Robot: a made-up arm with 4 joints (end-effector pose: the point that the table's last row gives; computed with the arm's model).
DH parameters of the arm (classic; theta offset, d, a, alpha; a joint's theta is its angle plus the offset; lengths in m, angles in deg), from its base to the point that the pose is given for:
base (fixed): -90 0.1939 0 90
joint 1: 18.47 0 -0.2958 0
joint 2: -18.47 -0.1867 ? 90
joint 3: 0 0.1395 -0.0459 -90
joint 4: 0 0.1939 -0.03 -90
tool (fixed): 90 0.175 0 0
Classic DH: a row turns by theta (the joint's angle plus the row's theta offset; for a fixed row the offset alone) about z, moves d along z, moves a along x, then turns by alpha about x.
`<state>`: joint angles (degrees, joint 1 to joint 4).
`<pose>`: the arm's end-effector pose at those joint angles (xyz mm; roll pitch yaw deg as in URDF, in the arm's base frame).
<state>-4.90 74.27 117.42 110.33</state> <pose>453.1 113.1 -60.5 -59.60 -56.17 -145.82</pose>
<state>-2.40 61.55 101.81 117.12</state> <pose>410.4 166.8 -171.1 -98.21 -57.18 -112.18</pose>
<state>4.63 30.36 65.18 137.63</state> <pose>233.9 325.1 -312.0 -154.00 -31.36 -60.55</pose>
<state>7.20 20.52 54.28 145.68</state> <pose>170.8 355.8 -321.1 -162.73 -22.19 -50.91</pose>
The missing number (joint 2, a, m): -0.0315
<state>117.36 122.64 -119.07 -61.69</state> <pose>363.0 -139.9 -77.1 -78.23 -49.19 -138.03</pose>
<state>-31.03 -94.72 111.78 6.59</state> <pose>347.6 160.8 383.0 -159.32 48.91 124.37</pose>
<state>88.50 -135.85 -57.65 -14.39</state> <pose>56.4 -192.1 -148.6 44.54 -38.41 46.93</pose>
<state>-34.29 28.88 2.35 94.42</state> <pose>1.9 558.0 116.7 -89.01 0.22 -2.34</pose>
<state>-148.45 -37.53 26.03 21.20</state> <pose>72.7 -427.3 382.8 164.18 -2.62 25.91</pose>
